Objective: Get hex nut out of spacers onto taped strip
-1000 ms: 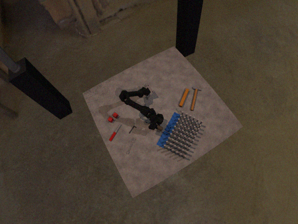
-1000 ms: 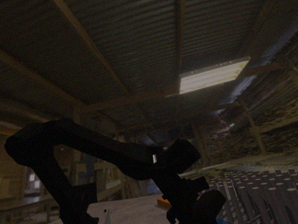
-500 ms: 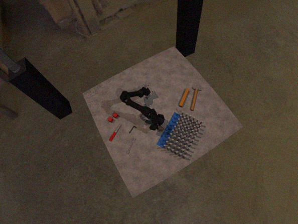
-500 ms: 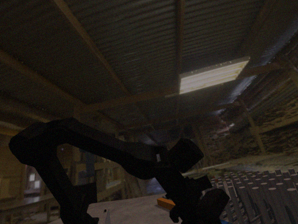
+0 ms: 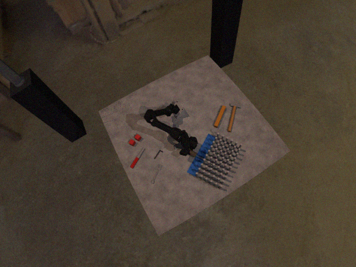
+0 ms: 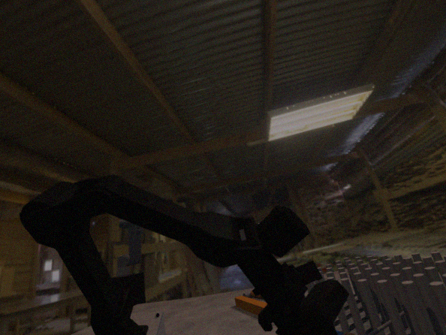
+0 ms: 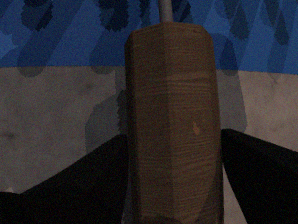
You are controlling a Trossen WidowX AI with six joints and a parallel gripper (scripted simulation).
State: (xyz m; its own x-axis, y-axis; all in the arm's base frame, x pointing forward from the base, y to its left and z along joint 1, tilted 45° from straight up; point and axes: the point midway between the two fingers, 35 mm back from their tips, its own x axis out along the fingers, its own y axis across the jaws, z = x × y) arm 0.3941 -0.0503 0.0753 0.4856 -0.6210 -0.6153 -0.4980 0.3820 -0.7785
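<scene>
Now: the blue taped strip 8 cm to the left of my gripper tip, 5 cm ahead of it and 4 cm below it. The rest, counted from my gripper tip: grey wrench (33 cm to the right, 3 cm below, 1 cm ahead); then orange bar (40 cm to the left, 17 cm behind, 2 cm below); then dark hex key (22 cm to the right, 15 cm behind, 3 cm below).
</scene>
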